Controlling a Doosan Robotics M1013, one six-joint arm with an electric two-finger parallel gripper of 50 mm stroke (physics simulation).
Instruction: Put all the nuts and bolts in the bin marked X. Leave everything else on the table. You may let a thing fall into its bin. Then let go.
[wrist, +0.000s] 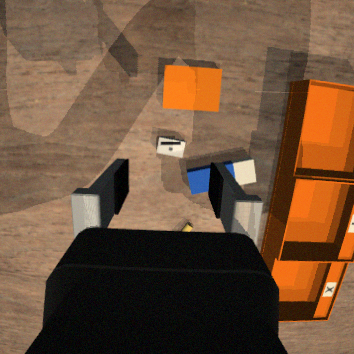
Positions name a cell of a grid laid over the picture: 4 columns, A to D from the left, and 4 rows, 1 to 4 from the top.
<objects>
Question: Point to an orange block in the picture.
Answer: C1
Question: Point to an orange three-part bin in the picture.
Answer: D3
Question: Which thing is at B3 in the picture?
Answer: My gripper.
</objects>
